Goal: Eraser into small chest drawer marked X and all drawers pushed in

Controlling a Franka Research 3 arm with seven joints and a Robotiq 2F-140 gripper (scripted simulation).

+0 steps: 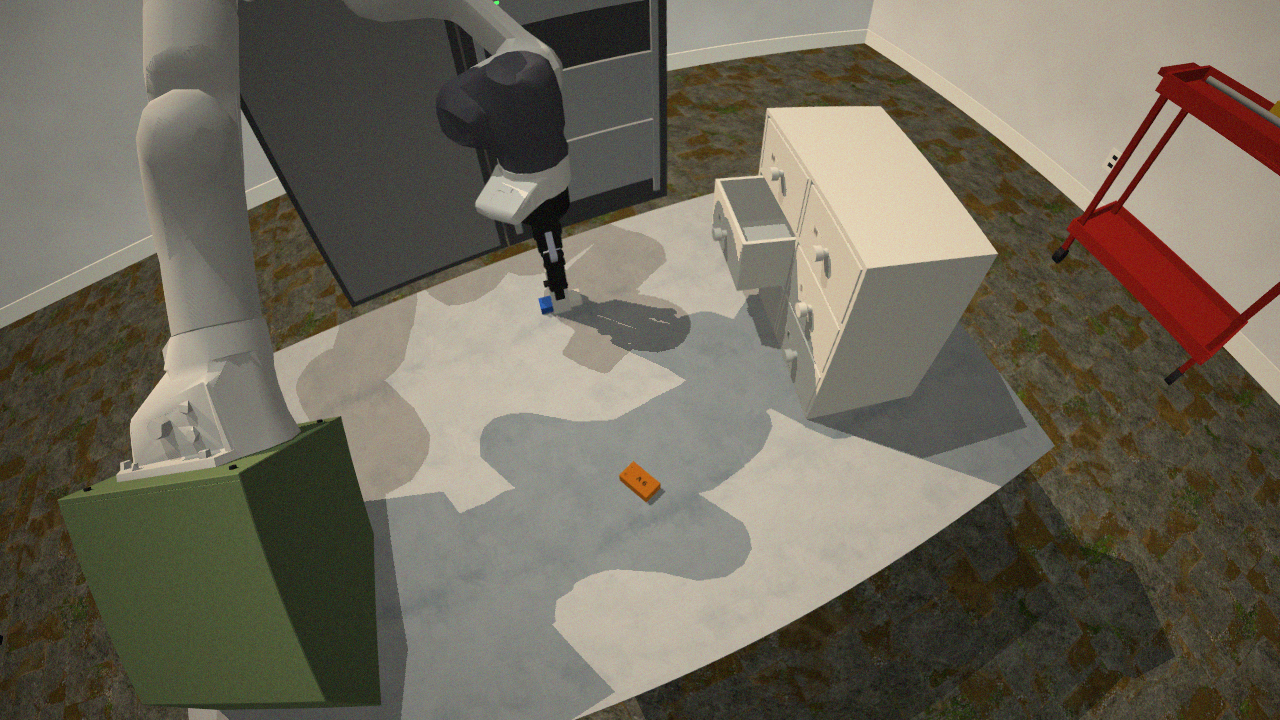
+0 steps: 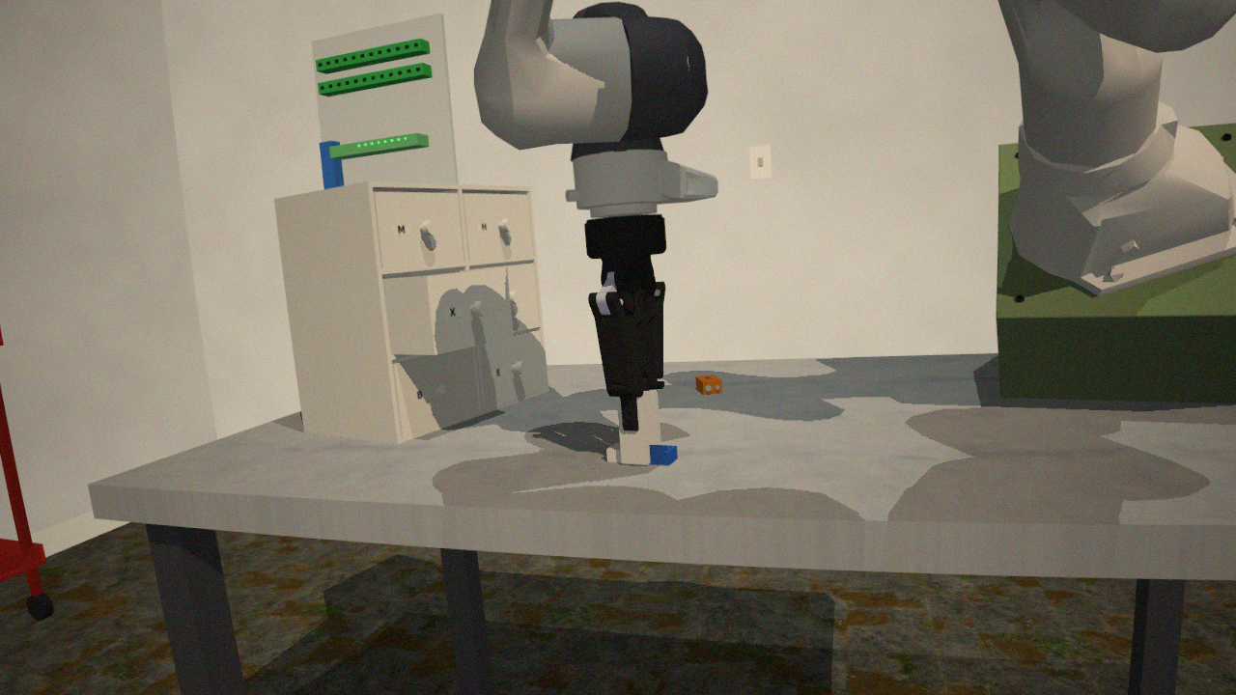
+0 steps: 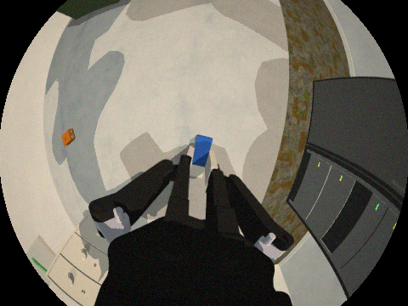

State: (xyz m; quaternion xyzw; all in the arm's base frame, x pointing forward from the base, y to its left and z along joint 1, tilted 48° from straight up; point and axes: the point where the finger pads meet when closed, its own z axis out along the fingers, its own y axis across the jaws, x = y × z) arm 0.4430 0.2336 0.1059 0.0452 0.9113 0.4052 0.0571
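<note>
The drawer marked X is 31 cm ahead of my hand, 9 cm to the right of it and 9 cm above it. Round my hand: eraser: 1 cm ahead, 3 cm below; then small orange block: 2 cm ahead, 32 cm to the right, 3 cm below.
</note>
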